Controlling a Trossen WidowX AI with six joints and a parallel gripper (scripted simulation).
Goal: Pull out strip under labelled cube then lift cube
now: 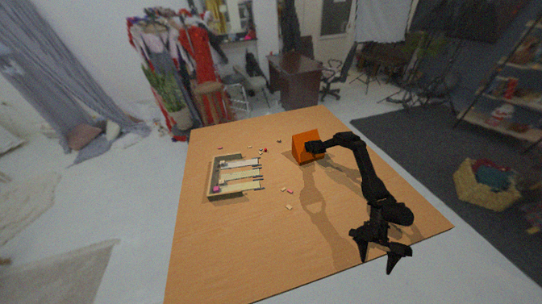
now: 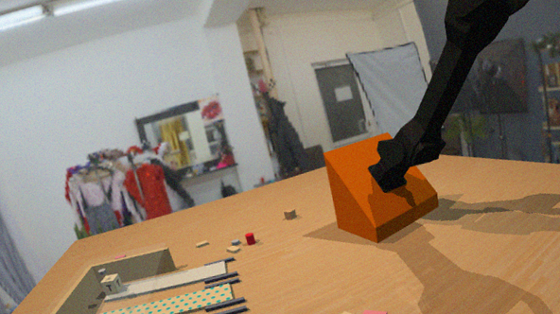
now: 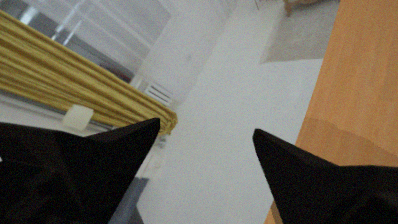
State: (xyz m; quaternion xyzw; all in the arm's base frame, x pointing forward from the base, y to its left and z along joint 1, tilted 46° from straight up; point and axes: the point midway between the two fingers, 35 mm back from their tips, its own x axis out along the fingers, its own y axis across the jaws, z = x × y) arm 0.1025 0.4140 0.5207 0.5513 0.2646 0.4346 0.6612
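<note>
Right now the red cylinder is 840 mm to the right of my gripper tip, 150 mm ahead of it and 130 mm below it. Round my gripper tip: grey cylinder: 870 mm to the right, 180 mm ahead, 140 mm below.
</note>
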